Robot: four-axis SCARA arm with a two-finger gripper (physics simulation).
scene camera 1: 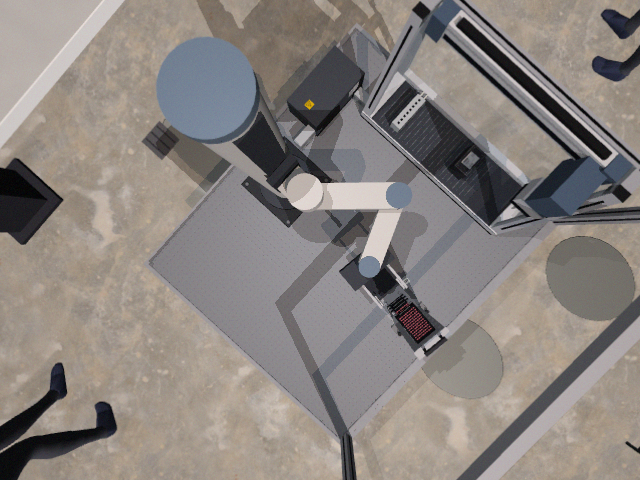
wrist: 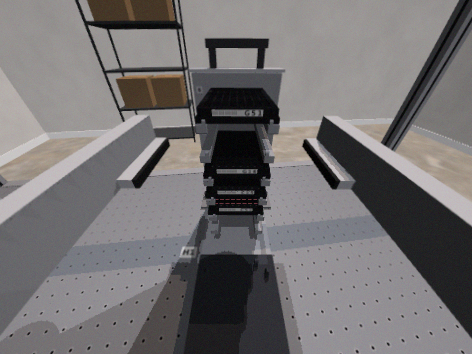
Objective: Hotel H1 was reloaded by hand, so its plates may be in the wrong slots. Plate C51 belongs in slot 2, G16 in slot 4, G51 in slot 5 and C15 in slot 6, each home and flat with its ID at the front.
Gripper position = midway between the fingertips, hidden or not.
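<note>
Scene camera 1 shows the gripper (scene camera 1: 393, 297) along with a plate G51 (scene camera 1: 414, 322). The wrist view takes in the gripper (wrist: 236, 130) and the plate G51 (wrist: 220, 105) too, and with them a plate C15 (wrist: 222, 188) and a plate G16 (wrist: 236, 155).
</note>
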